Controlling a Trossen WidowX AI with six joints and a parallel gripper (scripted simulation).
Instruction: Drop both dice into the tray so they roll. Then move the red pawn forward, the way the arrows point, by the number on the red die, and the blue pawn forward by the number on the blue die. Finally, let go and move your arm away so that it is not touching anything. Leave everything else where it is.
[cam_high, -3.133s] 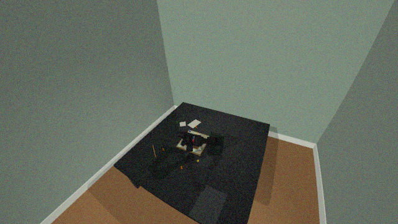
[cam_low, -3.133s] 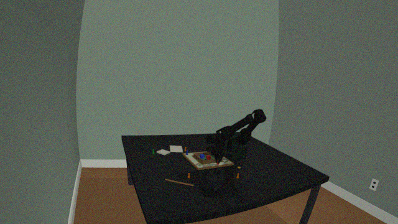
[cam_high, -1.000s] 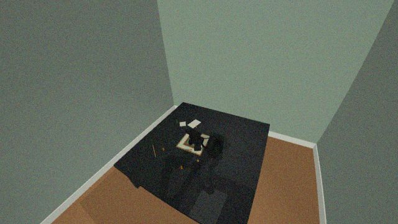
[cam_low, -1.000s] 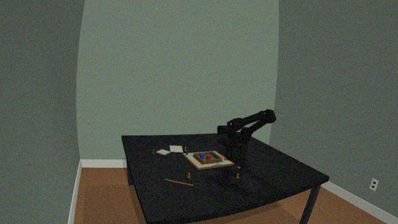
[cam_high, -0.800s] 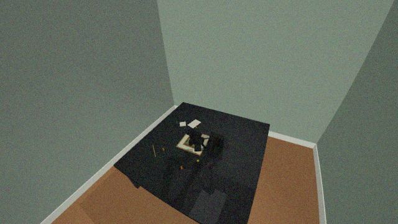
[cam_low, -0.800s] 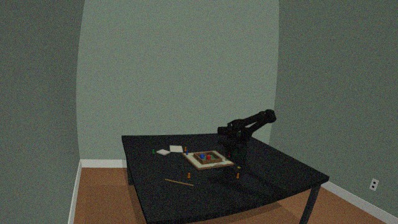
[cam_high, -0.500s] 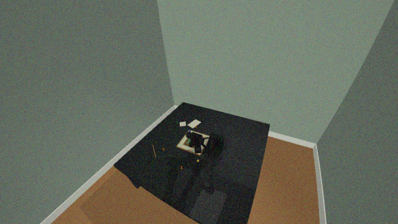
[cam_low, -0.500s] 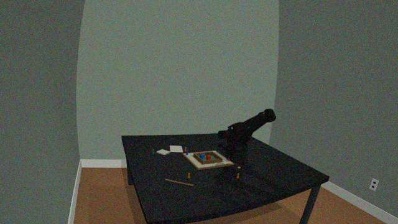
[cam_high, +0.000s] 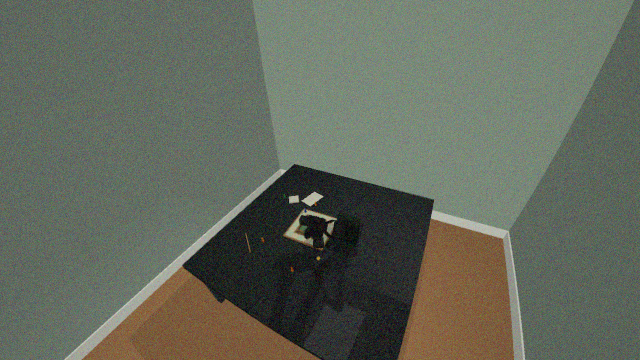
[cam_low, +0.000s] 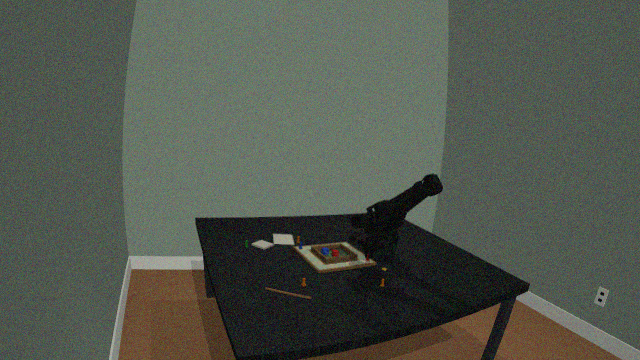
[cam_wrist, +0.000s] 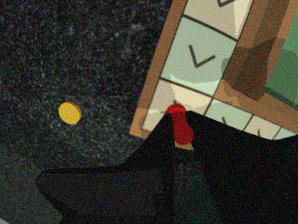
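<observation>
Now: the red pawn 10 mm above my gripper tip. The rest, counted from my gripper tip: blue pawn (250 mm to the right, 200 mm ahead); yellow piece (90 mm to the left, 30 mm behind, 20 mm below); green tray (120 mm to the right, 100 mm ahead, 20 mm below).
</observation>
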